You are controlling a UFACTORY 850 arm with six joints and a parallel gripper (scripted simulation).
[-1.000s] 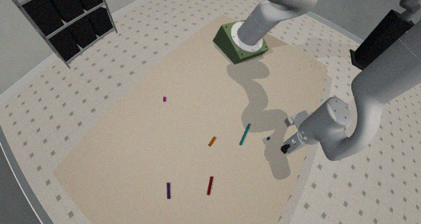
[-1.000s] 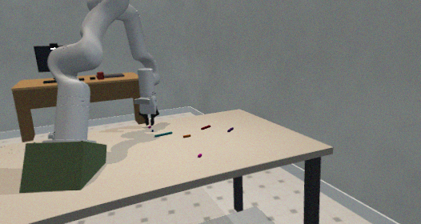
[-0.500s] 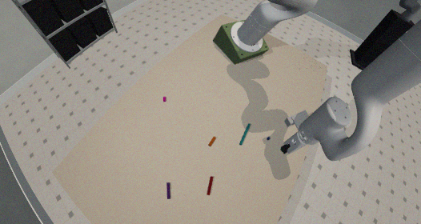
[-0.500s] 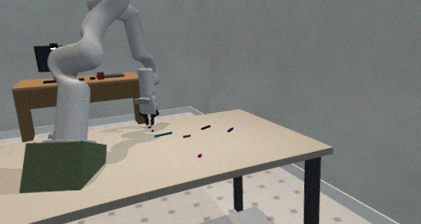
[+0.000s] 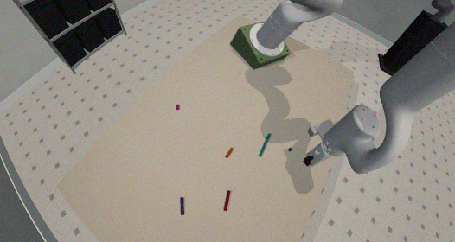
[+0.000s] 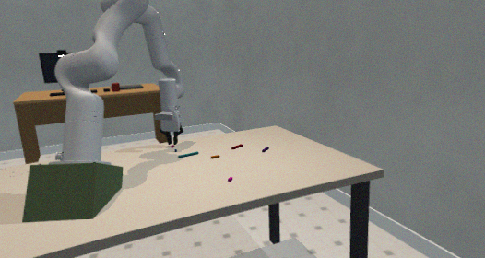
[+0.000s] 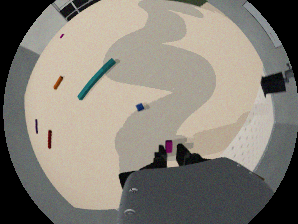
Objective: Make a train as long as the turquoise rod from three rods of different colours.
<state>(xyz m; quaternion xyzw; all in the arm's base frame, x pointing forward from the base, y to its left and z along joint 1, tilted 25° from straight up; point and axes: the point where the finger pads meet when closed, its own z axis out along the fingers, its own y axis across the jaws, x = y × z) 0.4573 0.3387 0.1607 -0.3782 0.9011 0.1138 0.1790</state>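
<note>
My hand is 90 mm to the left of the blue rod, 30 mm above it and 20 mm past it. Round my hand: red rod (260 mm ahead, 220 mm to the right, 30 mm below); turquoise rod (180 mm to the right, 30 mm below, 10 mm ahead); orange rod (290 mm to the right, 100 mm ahead, 30 mm below).
</note>
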